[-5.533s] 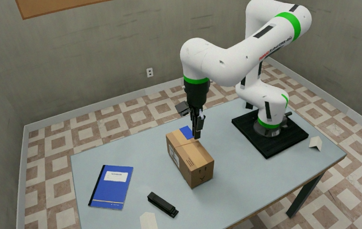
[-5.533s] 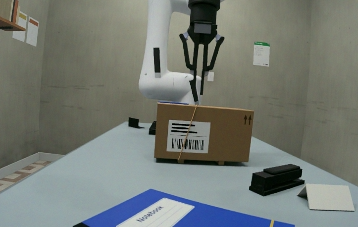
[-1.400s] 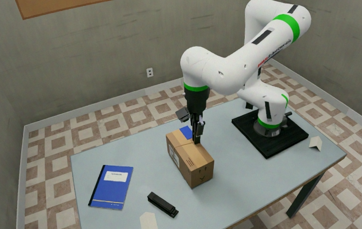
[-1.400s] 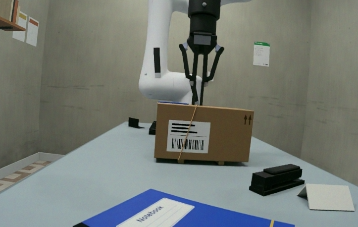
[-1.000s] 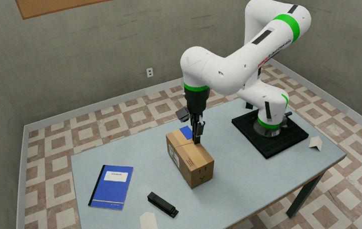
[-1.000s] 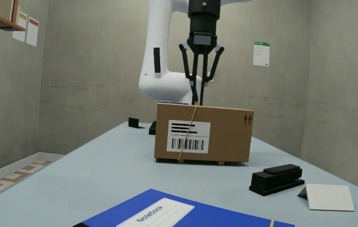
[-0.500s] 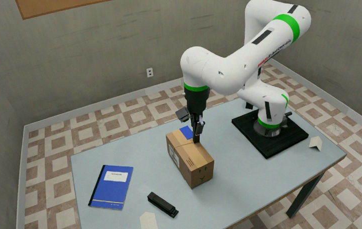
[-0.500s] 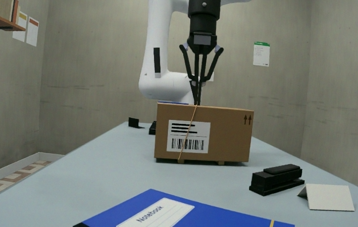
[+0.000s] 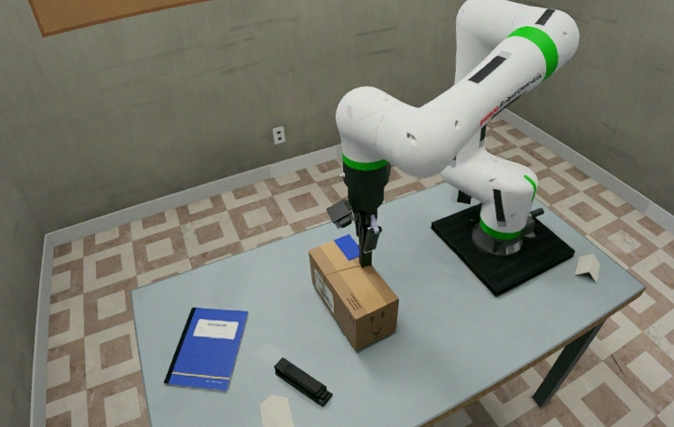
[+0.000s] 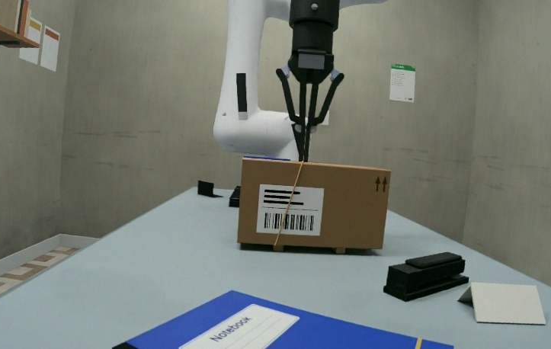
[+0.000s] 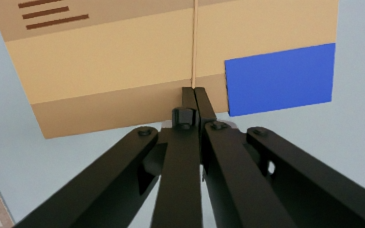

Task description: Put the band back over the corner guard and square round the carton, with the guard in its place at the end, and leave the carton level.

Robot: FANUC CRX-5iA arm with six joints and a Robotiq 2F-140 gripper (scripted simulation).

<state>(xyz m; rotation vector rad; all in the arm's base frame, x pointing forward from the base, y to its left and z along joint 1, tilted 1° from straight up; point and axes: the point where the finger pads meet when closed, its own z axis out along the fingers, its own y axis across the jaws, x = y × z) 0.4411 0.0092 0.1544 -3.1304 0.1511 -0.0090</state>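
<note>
The blue corner guard is 70 mm to the right of my hand and 40 mm below it. The rest, counted from my hand: blue notebook 420 mm ahead, 170 mm below, 30 mm to the right; black bracket 490 mm behind, 250 mm to the right, 160 mm below.
</note>
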